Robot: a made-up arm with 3 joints. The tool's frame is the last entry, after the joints. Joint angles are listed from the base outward. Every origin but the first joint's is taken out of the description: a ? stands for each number. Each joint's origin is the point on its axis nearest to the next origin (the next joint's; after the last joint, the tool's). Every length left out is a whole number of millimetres.
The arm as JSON. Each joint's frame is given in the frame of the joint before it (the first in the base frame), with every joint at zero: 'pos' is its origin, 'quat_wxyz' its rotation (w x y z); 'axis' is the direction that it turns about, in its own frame. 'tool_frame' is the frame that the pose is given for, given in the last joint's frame.
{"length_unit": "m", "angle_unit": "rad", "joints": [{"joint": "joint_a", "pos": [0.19, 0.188, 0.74], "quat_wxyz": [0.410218, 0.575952, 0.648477, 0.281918], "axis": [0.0, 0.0, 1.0]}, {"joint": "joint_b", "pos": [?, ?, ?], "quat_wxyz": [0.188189, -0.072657, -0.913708, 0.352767], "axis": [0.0, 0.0, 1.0]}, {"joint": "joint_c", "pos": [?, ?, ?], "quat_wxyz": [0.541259, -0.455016, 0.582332, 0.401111], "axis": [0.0, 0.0, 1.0]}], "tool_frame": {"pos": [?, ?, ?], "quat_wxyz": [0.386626, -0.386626, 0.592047, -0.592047]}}
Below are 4 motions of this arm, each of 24 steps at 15 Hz.
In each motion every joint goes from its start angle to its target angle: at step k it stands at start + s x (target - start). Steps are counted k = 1, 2, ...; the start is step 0. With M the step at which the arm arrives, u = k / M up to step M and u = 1 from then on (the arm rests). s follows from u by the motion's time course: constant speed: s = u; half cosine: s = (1 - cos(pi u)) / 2; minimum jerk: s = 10 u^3 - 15 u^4 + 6 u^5.
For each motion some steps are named. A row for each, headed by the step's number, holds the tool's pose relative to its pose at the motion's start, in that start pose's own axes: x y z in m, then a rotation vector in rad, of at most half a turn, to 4 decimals.
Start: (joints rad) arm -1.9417 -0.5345 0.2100
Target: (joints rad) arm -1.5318 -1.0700 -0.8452
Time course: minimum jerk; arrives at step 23
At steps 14, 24:
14: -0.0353 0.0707 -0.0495 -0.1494 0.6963 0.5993
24: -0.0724 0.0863 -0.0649 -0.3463 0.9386 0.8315

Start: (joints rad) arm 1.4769 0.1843 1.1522
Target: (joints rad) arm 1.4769 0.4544 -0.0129
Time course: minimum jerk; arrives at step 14
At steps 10, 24:
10: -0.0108 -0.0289 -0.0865 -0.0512 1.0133 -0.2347
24: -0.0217 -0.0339 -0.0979 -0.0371 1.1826 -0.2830

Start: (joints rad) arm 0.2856 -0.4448 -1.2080
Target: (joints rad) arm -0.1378 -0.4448 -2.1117
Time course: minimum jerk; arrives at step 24
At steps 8, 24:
8: 0.0080 -0.0093 -0.0094 0.0720 0.1672 -0.0473
24: 0.0127 -0.0276 -0.0494 0.4099 0.7842 -0.0934

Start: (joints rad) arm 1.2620 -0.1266 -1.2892
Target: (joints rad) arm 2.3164 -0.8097 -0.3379
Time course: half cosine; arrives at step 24
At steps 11, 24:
11: -0.0355 0.0585 -0.0268 -0.6084 -0.2581 0.3083
24: -0.1351 0.0821 -0.1077 -1.0996 -0.5349 1.1616

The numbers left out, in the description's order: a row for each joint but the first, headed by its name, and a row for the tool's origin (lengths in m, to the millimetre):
joint_b: 0.04 -0.065 0.0
joint_c: 0.036 -0.008 0.0
tool: 0.001 -0.091 0.0

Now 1 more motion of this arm.
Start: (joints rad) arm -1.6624 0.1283 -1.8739
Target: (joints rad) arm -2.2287 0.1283 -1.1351
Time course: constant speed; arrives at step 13
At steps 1, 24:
1: -0.0040 -0.0008 0.0090 0.0352 -0.0812 0.0083
24: -0.0847 -0.0435 0.0741 0.4871 -1.0409 -0.0533

